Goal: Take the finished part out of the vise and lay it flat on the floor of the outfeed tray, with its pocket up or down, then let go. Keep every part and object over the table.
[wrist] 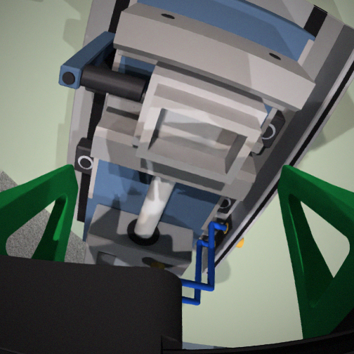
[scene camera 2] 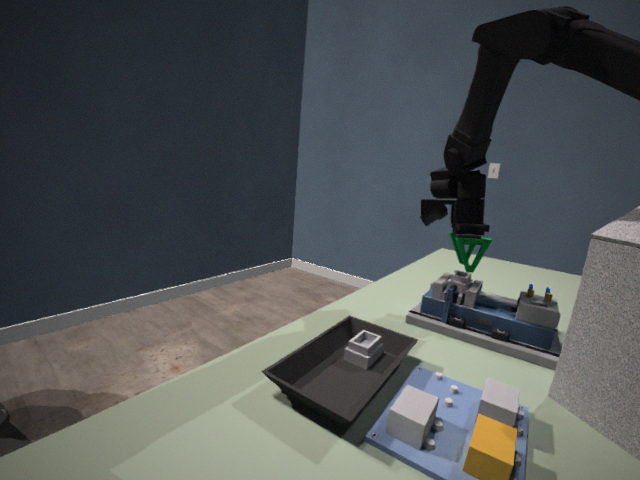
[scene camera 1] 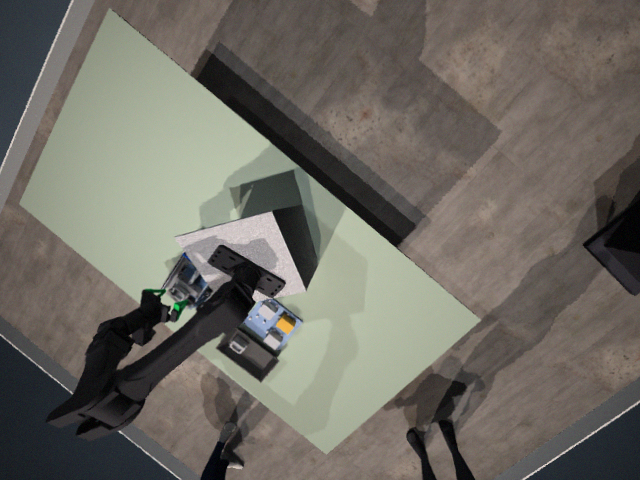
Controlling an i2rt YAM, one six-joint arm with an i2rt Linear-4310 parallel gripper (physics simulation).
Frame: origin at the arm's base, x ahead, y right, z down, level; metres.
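Seen in the pictures: gripper, fingertip midpoint: (scene camera 2: 466, 267) (scene camera 1: 176, 295); arm's base, origin of the base link: (scene camera 1: 248, 271).
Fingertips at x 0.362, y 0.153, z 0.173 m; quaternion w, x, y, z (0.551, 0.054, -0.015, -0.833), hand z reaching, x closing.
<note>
Offsets run from my fingertips to a thing's top centre. "spot": to the spot under its first point.
The finished part @(dx +0.008, dy +0.004, dz +0.017 m) (scene camera 2: 461, 275) (wrist: 192, 137) is light grey and stepped. It sits between the vise's jaws with its square pocket facing up. The vise @(dx -0.055, dy +0.012, dz +0.033 m) (scene camera 1: 186, 283) (scene camera 2: 483, 324) (wrist: 215, 55) is blue and grey, on a grey base plate. My gripper (scene camera 1: 173, 299) (scene camera 2: 469, 269) (wrist: 177, 176) is open and empty, pointing down above the part. In the wrist view its green fingers stand wide apart to the left and right, near the part's lower edge. The outfeed tray @(spot: dx +0.081, dy -0.395, dz +0.120 m) (scene camera 1: 255, 359) (scene camera 2: 330, 382) is dark, and a similar grey part @(dx +0.068, dy -0.299, dz +0.085 m) (scene camera 1: 237, 344) (scene camera 2: 364, 348) sits in it, pocket up.
A blue plate @(dx -0.101, dy -0.335, dz +0.124 m) (scene camera 1: 256, 321) (scene camera 2: 452, 441) beside the tray carries grey blocks and a yellow block @(dx -0.151, dy -0.376, dz +0.088 m) (scene camera 1: 285, 323) (scene camera 2: 491, 446). A tall speckled pedestal (scene camera 1: 232, 227) (scene camera 2: 599, 330) stands near the vise. Blue bent rods (wrist: 212, 260) stick up at the vise's end. A black bar handle (wrist: 111, 83) juts from its side.
</note>
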